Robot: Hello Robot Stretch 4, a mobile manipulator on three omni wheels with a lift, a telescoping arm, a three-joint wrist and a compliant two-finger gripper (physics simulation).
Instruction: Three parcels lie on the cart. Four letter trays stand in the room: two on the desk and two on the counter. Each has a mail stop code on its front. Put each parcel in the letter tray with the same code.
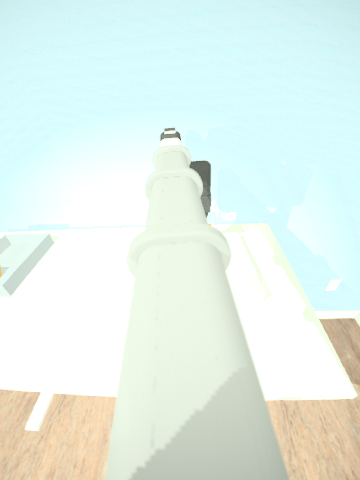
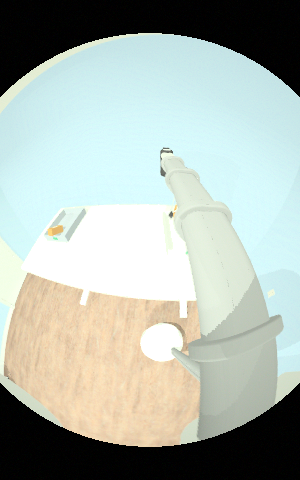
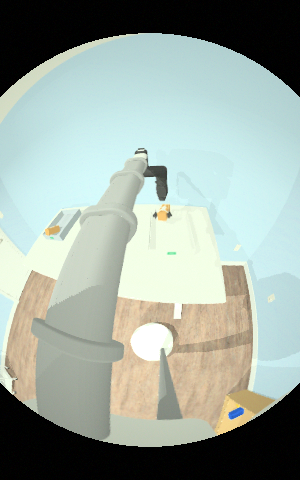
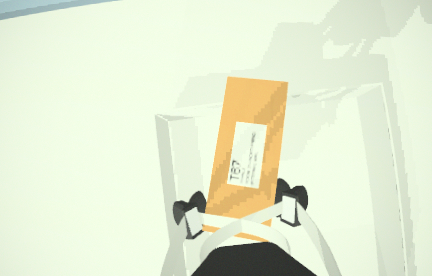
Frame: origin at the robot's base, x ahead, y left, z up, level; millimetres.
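Seen in the pictures: gripper, between the fingertips: (image 3: 161, 217) (image 4: 239, 200); robot's base, origin of its link: (image 2: 160, 341) (image 3: 152, 340).
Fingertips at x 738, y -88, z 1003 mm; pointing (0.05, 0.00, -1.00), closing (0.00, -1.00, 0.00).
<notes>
Pixels of each thing's top centre, then the offset from my fingertips to it. Level surfaces: height alone.
- tray's green front label, centre of its top: (image 3: 171, 251) dx -237, dy -45, dz -38 mm
- grey letter tray, centre of its top: (image 1: 3, 256) (image 2: 63, 220) (image 3: 59, 220) dx +67, dy +875, dz -18 mm
- white table top, height of its surface: dz -81 mm
My gripper (image 3: 162, 215) (image 4: 239, 200) is shut on an orange parcel (image 3: 164, 208) (image 4: 250, 107) with the code T67 on its white label. The parcel is held above the left part of a pale letter tray, whose left wall (image 3: 152, 235) (image 4: 172, 170) shows beneath it. The tray's green front label (image 3: 171, 253) is too small to read. A grey letter tray (image 1: 31, 262) (image 2: 75, 223) (image 3: 70, 223) stands at the left of the white top and holds another orange parcel (image 1: 1, 271) (image 2: 55, 230) (image 3: 52, 230). Its code is unreadable.
The white table top (image 1: 80, 320) (image 2: 120, 250) (image 3: 175, 280) carries both trays and meets a light blue wall behind. A white round object (image 2: 161, 342) (image 3: 151, 341) stands on the wood floor. A blue block (image 3: 236, 413) lies on a tan piece at lower right.
</notes>
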